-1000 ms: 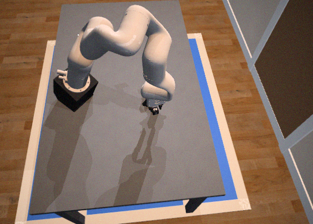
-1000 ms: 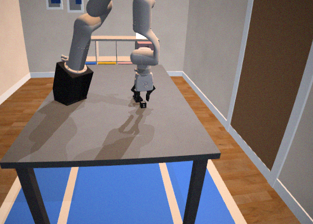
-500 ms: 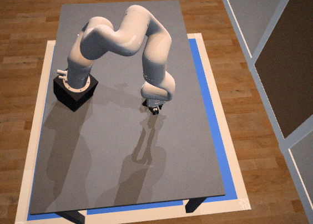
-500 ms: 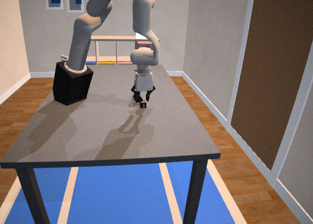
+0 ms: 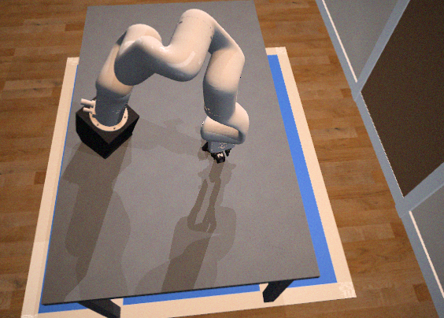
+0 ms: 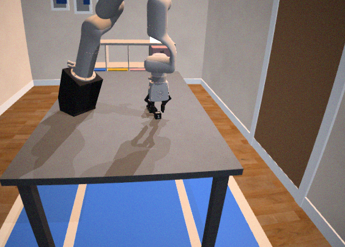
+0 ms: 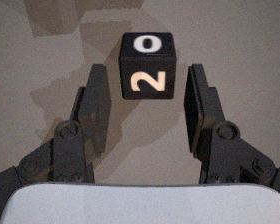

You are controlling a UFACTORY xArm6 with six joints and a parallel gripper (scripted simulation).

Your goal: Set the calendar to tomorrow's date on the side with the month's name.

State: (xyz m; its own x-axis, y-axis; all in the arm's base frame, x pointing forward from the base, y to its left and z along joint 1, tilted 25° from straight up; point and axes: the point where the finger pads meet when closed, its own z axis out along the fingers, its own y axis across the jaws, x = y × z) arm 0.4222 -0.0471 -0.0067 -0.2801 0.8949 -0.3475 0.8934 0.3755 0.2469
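My hand is 11 cm to the right of the dark tray, 4 cm above it and 3 cm past it.
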